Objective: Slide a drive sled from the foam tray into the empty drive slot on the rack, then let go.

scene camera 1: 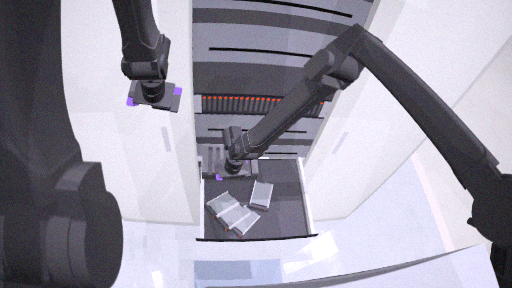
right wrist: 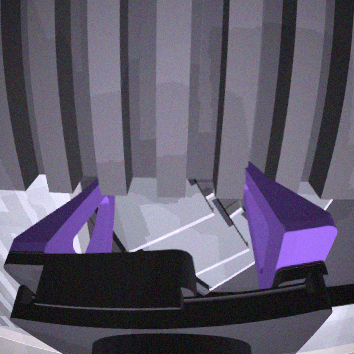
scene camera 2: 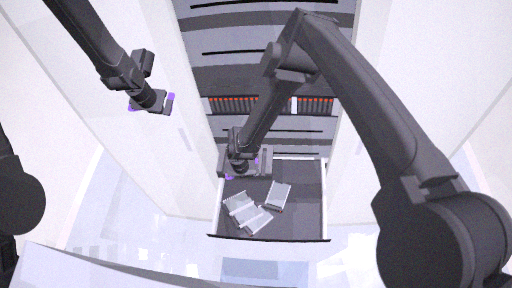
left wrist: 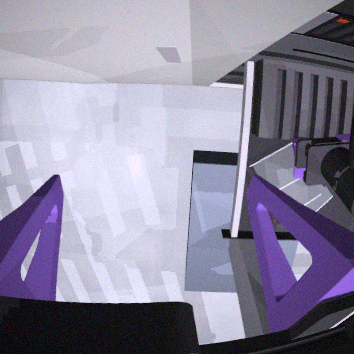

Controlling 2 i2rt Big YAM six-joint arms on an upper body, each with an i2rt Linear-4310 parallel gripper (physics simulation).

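Places are measured from the left arm's base along level axes (x right, y ahead, z up), in millimetres.
Where they show: left gripper, fingertip midpoint: [scene camera 1: 155, 105] [scene camera 2: 157, 109] [left wrist: 157, 183]; right gripper, fingertip midpoint: [scene camera 1: 230, 174] [right wrist: 173, 173] [scene camera 2: 244, 174] [left wrist: 312, 138].
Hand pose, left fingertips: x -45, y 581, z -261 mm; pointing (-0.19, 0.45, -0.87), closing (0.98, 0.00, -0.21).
After its pixels a point has its place.
My right gripper [scene camera 1: 233, 171] @[z -617, x 188, y 571 mm] [scene camera 2: 243, 168] @[z -617, x 188, y 571 mm] [right wrist: 173, 173] @[z -617, x 188, y 571 mm] is low at the back left of the dark foam tray [scene camera 1: 286, 215] @[z -727, x 419, y 439 mm] [scene camera 2: 304, 215] @[z -727, x 430, y 449 mm]. It is shut on a grey drive sled [right wrist: 171, 154] @[z -596, x 187, y 592 mm] among the upright grey ribs there, and its body hides most of the grip. Three loose sleds [scene camera 1: 232, 215] @[z -702, x 197, y 436 mm] [scene camera 2: 248, 215] @[z -700, x 210, y 432 mm] lie fanned flat in the tray, with another sled [scene camera 1: 261, 193] @[z -702, x 319, y 533 mm] [scene camera 2: 277, 195] @[z -703, x 317, y 527 mm] beside them. The rack's drive row [scene camera 1: 232, 103] @[z -371, x 185, y 703 mm] [scene camera 2: 229, 104] @[z -373, x 151, y 705 mm] with red lights is above, and its empty slot [scene camera 2: 294, 104] shows as a white gap. My left gripper [scene camera 1: 154, 96] @[z -261, x -45, y 581 mm] [scene camera 2: 152, 103] @[z -261, x -45, y 581 mm] [left wrist: 157, 183] @[z -261, x -45, y 581 mm] is open and empty, high at the left.
White cabinet walls [scene camera 1: 150, 171] @[z -802, x -188, y 684 mm] [scene camera 2: 358, 179] @[z -850, x 718, y 684 mm] close in on both sides of the narrow rack bay. The tray's black front lip [scene camera 1: 256, 236] @[z -726, x 287, y 352 mm] [scene camera 2: 268, 239] @[z -700, x 295, y 335 mm] faces me. My right arm [scene camera 1: 286, 114] @[z -173, x 289, y 470 mm] crosses in front of the drive row.
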